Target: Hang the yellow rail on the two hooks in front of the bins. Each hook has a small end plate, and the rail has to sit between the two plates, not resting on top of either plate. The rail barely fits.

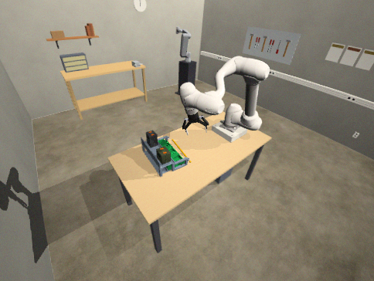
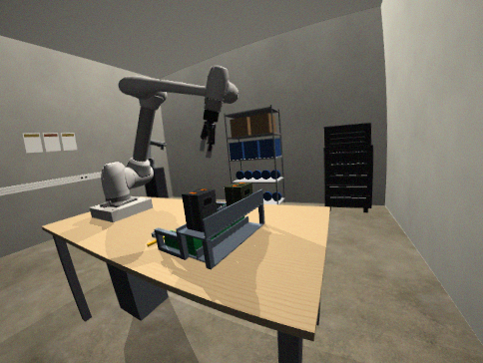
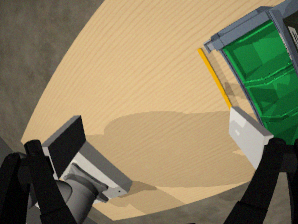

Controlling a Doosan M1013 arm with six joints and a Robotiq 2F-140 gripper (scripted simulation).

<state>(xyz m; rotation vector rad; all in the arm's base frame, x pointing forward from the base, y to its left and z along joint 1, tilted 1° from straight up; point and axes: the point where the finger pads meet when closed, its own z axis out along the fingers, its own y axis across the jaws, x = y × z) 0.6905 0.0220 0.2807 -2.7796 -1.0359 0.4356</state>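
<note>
My gripper is now 5 cm past the yellow rail, 20 cm to the left of it and 34 cm above it. Round my hand: grey rack front bar: 21 cm to the right, 34 cm below; rack back panel: 26 cm ahead, 28 cm to the right, 21 cm below.
</note>
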